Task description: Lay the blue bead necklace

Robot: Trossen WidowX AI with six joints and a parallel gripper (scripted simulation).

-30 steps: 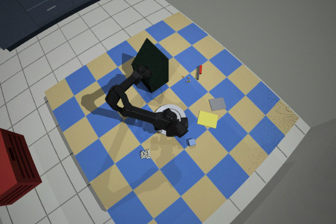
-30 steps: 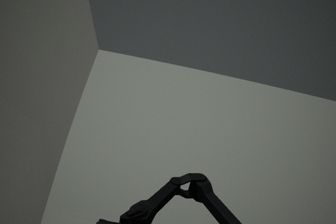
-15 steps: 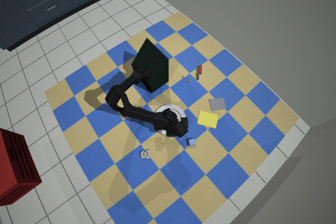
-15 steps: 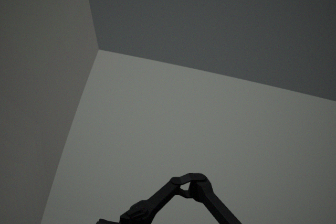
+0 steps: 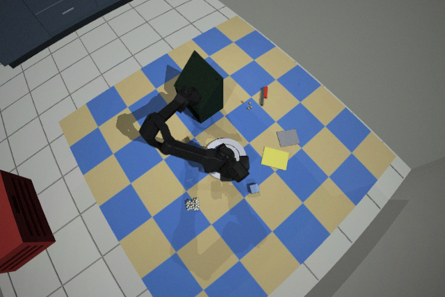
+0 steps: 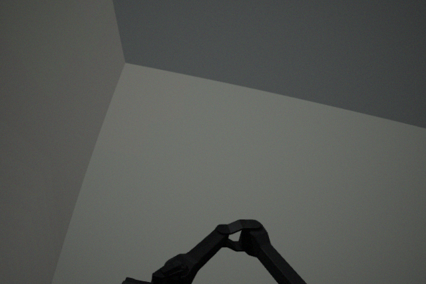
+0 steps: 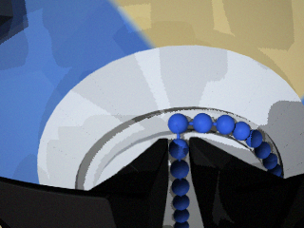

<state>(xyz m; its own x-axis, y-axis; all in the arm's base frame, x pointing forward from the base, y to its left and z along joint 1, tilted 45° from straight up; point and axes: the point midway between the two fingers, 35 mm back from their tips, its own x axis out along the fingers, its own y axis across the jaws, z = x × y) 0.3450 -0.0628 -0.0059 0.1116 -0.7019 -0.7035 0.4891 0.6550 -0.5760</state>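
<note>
The round white bead board lies 5 cm behind my gripper tip, 2 cm to the left of it and 1 cm below it. The rest, counted from my gripper tip: small blue cube: 14 cm ahead, 6 cm to the left, 1 cm below; grey square: 3 cm ahead, 34 cm to the left, 1 cm below; yellow pad: 8 cm ahead, 22 cm to the left, 1 cm below.
</note>
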